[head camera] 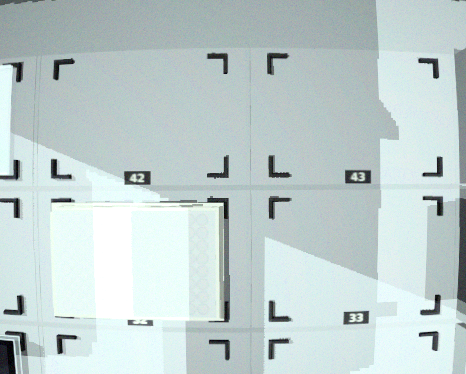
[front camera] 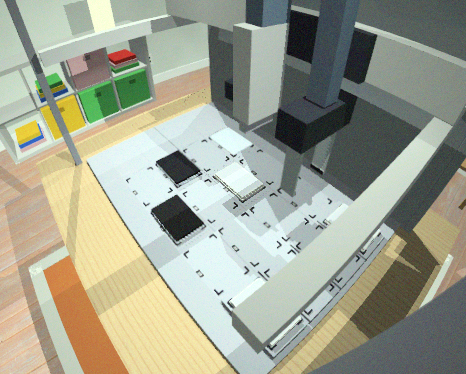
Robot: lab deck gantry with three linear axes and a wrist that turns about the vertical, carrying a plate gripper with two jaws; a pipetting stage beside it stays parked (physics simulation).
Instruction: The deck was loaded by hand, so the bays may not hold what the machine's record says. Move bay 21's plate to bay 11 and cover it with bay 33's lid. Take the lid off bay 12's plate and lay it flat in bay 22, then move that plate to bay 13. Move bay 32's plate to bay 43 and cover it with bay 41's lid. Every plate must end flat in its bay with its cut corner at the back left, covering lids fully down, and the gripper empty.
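Pixels of known places: gripper, fingertip midpoint: (front camera: 303, 180); robot's base at its link origin: (front camera: 127, 180).
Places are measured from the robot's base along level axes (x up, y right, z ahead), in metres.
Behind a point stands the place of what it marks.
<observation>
The black plate (front camera: 178, 167) {x 0.017, y -0.147, z 0.075 m} in bay 21 shows its corner in the head view (head camera: 7, 356) {x 0.016, y -0.183, z 0.127 m}. Another black plate (front camera: 177, 218) {x 0.017, y -0.040, z 0.237 m} sits in bay 12; whether it has a lid is unclear. A cream-white plate (front camera: 240, 181) {x 0.014, y -0.253, z 0.240 m} (head camera: 160, 265) {x 0.014, y -0.256, z 0.248 m} lies flat in bay 32, wells faintly visible; its cut corner cannot be made out. A thin pale lid (front camera: 231, 141) {x 0.008, y -0.360, z 0.072 m} (head camera: 5, 120) {x 0.008, y -0.363, z 0.125 m} lies in bay 41. Bays 42, 43 and 33 hold no plate or lid in the head view. My gripper (front camera: 303, 181) {x 0.158, y -0.265, z 0.430 m} hangs above the deck right of bay 32's plate, jaws apart and empty; it does not show in the head view.
The parked pipetting stage (front camera: 256, 75) stands behind the deck. A pale beam (front camera: 345, 235) {x 0.400, y -0.021, z 0.622 m} crosses the front right and partly hides white pieces (front camera: 247, 293) {x 0.029, y -0.039, z 0.506 m} (front camera: 336, 215) {x 0.029, y -0.353, z 0.506 m} (front camera: 371, 241) {x 0.021, y -0.363, z 0.618 m}. A grey post (front camera: 55, 110) {x 0.212, y 0.103, z -0.207 m} stands at the left. Shelves with coloured bins are at the back left.
</observation>
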